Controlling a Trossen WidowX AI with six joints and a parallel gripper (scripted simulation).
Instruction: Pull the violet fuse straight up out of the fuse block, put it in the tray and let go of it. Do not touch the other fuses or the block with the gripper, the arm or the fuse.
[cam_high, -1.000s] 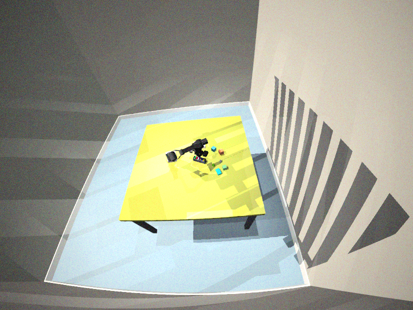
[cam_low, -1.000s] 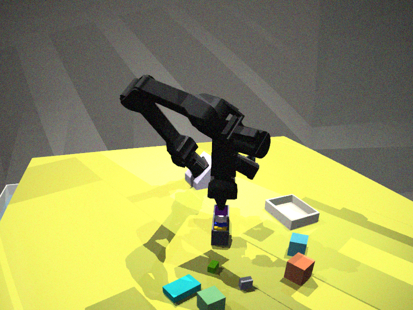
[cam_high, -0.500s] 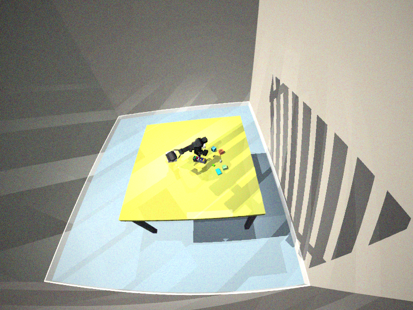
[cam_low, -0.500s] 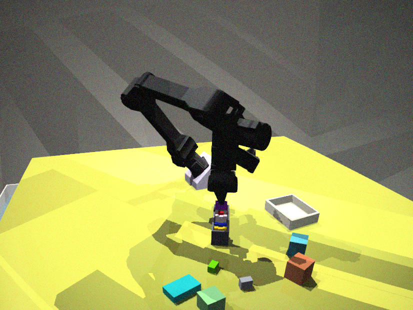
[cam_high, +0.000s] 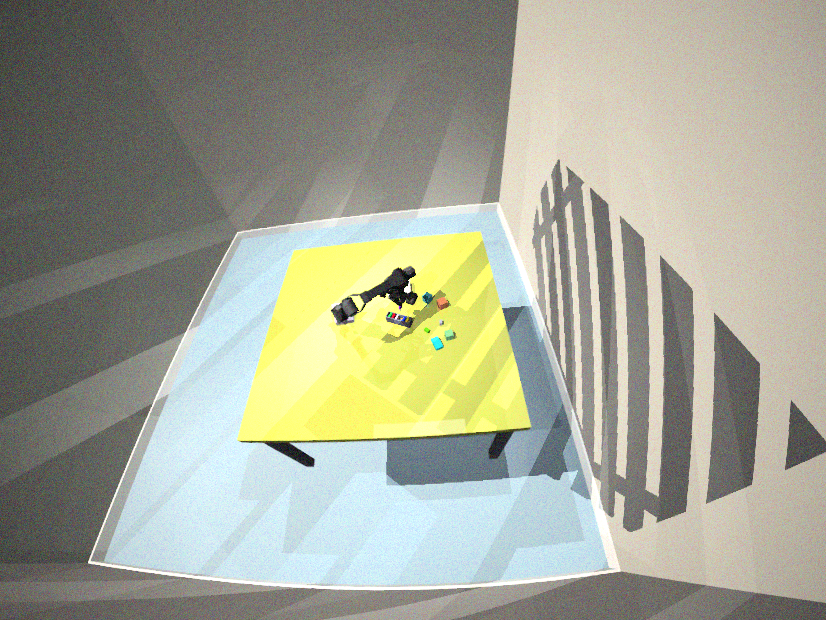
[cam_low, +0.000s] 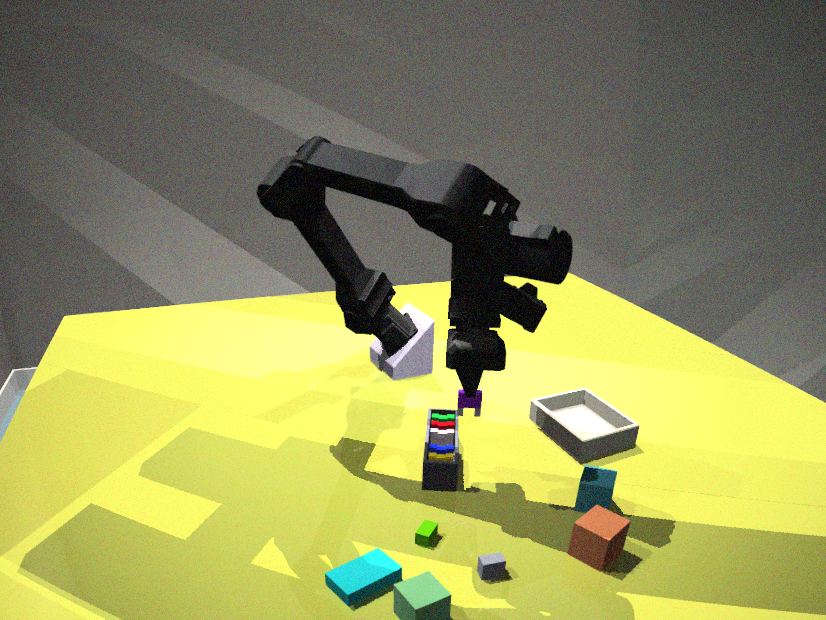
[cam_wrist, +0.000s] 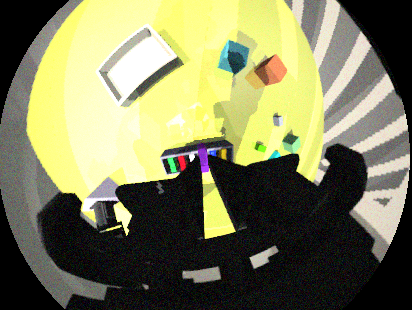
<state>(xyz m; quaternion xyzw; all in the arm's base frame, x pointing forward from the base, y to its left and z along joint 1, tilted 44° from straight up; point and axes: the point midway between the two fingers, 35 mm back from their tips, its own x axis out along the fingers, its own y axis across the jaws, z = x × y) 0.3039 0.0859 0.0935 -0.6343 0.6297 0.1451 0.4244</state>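
My gripper tip is 190 mm to the right of the tray, 100 mm above it and 30 mm past it. From my gripper tip the other things lie so: violet fuse (10 mm below); then teal cube (130 mm ahead, 110 mm to the left, 80 mm below); then small green block (130 mm ahead, 90 mm to the right, 90 mm below).
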